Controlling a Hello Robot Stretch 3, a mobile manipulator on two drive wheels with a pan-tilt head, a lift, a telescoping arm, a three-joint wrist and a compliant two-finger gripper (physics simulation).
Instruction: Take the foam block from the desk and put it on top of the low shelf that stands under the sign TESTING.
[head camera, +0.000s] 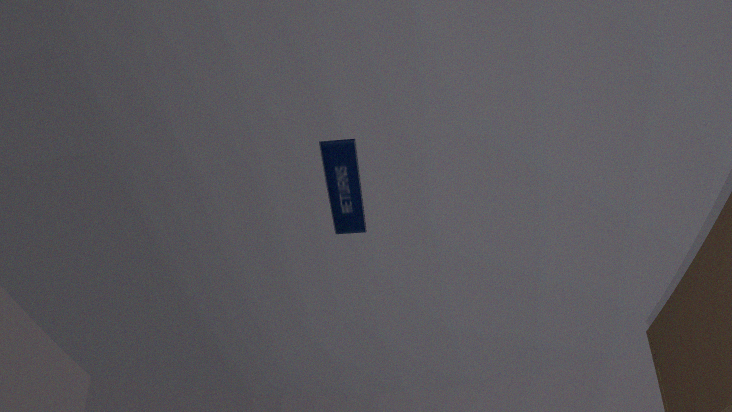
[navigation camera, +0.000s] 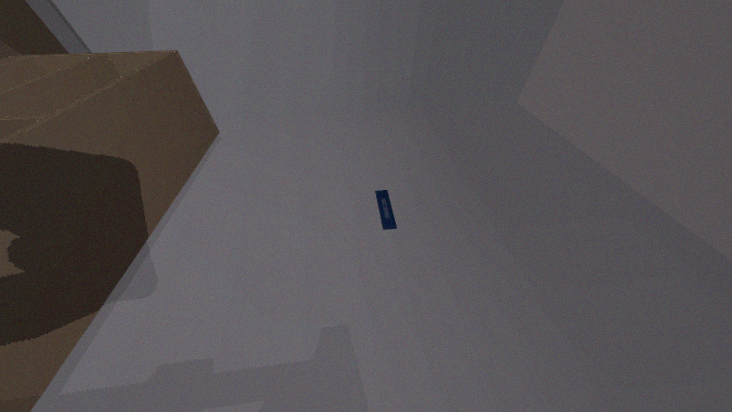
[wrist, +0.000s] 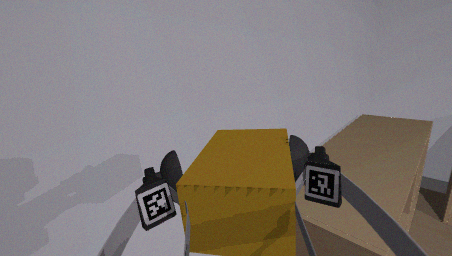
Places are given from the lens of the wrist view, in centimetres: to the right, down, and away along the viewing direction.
my gripper (wrist: 233, 161): 1, 3, 18
yellow foam block (wrist: 241, 187): 1, 3, 11
